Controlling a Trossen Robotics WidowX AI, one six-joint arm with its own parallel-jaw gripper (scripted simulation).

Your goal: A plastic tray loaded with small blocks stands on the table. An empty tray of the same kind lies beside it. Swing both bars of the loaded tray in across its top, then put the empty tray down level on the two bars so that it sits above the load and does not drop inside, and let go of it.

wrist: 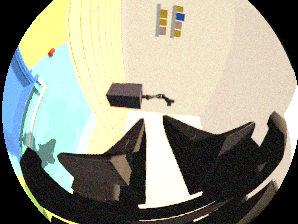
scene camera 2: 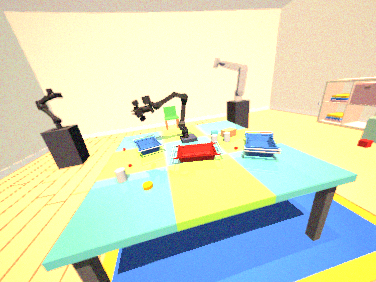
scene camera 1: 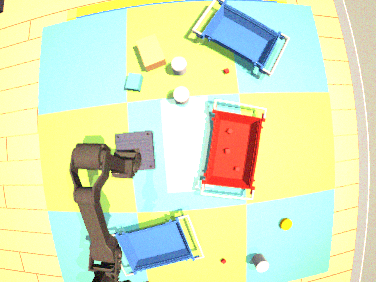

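Observation:
My gripper's there in the pictures, and along with it you'd see a tan block and a blue tray.

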